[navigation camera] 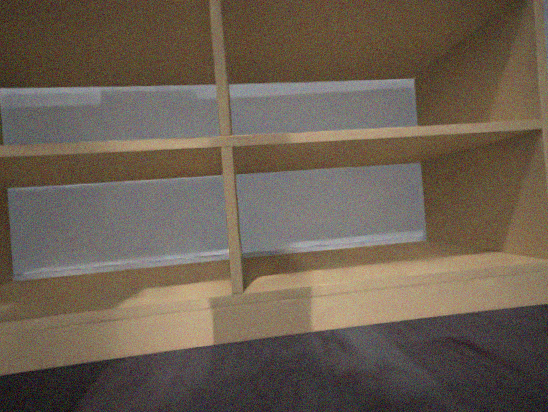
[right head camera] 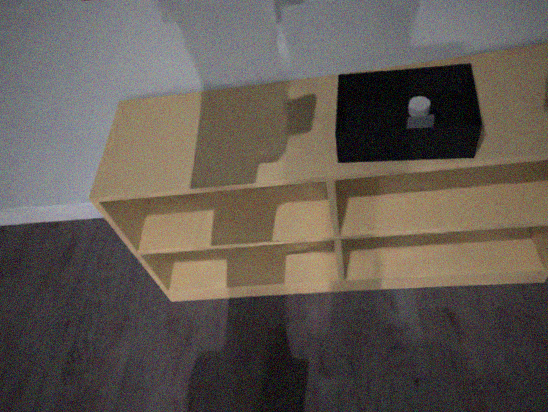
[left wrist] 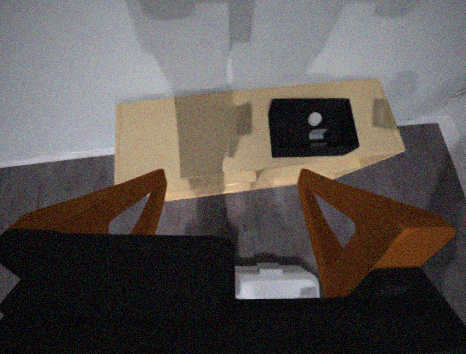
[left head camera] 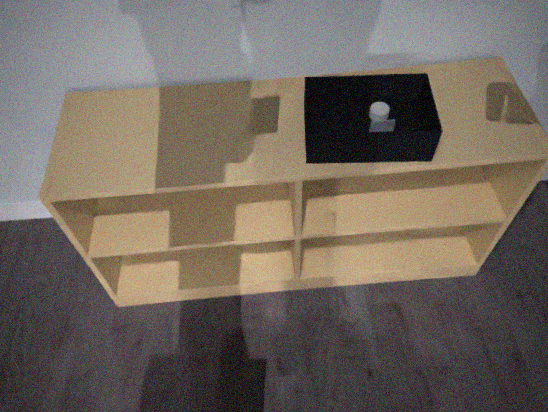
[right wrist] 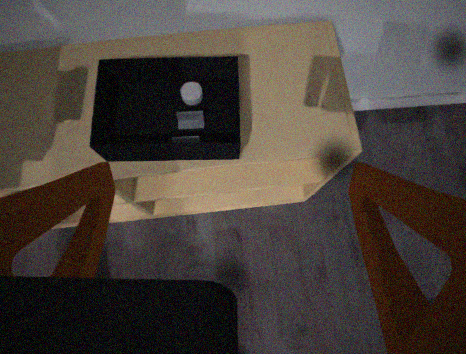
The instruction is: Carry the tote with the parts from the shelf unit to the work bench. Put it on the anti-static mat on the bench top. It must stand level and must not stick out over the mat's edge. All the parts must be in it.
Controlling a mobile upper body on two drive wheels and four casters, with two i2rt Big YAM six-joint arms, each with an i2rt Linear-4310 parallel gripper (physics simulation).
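Places are measured from the left arm's base along level axes (x back, y up, z left), in millimetres.
Pixels of known places: left gripper, fingertip midpoint: (left wrist: 232, 176); right gripper, fingertip midpoint: (right wrist: 232, 176).
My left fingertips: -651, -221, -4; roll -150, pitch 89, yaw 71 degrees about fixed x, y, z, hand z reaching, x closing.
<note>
Behind a point stands the place of what it marks, as x, y, z.
The black tote (left head camera: 340, 120) {-1007, -796, -258} (right head camera: 372, 120) {-997, -797, -247} (left wrist: 290, 125) {-1002, -797, -256} (right wrist: 145, 100) {-1013, -797, -246} stands upright on top of the wooden shelf unit (left head camera: 110, 145) {-911, -800, 328} (right head camera: 150, 145) {-923, -800, 341} (left wrist: 145, 140) {-933, -800, 346} (right wrist: 285, 100) {-1021, -800, -580}, right of its middle. In it show a white round part (left head camera: 380, 110) {-1018, -772, -358} (right head camera: 419, 105) {-1018, -772, -357} (left wrist: 315, 118) {-1023, -773, -355} (right wrist: 191, 92) {-1022, -773, -358} and a grey part (left head camera: 382, 125) {-961, -770, -358} (right head camera: 420, 121) {-962, -771, -358} (left wrist: 317, 133) {-960, -782, -361} (right wrist: 190, 120) {-960, -791, -357}; other parts cannot be made out in the dark inside. My left gripper (left wrist: 232, 176) {-651, -221, -4} and right gripper (right wrist: 231, 165) {-668, -206, -451} are wide open and empty, apart from the tote. The work bench and mat do not show.
The shelf unit's open compartments and middle shelf (navigation camera: 125, 145) {-798, -1074, 5} face me, with a wall (left head camera: 75, 45) {-1156, -686, 440} close behind. The wooden floor (left head camera: 65, 350) {-595, -1410, 577} lies in front. A white part of my base (left wrist: 275, 285) {-272, -1150, -242} shows low in the left wrist view. Shadows fall across the unit.
</note>
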